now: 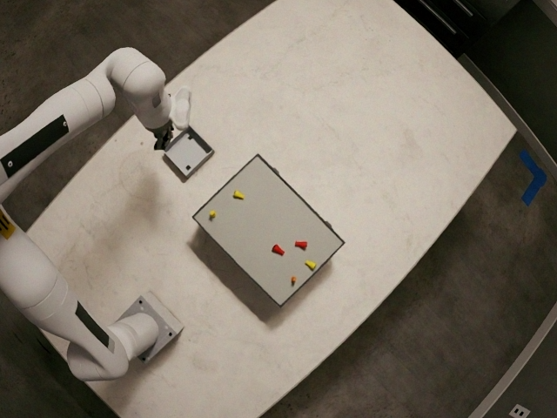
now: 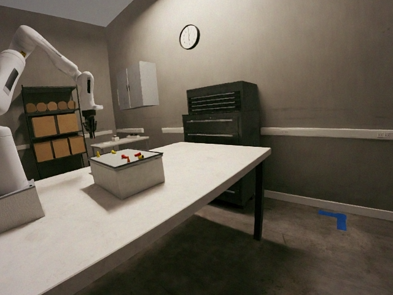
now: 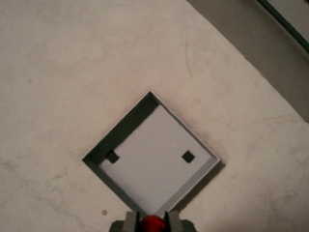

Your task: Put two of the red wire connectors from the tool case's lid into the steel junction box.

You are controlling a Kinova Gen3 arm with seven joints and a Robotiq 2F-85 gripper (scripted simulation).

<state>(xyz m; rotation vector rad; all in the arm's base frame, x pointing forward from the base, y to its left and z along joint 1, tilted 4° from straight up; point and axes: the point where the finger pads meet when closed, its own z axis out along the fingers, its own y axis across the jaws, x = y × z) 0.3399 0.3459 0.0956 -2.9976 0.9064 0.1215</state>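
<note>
My hand is 80 mm short of the tool case, 310 mm to the left of it and 120 mm above it.
</note>
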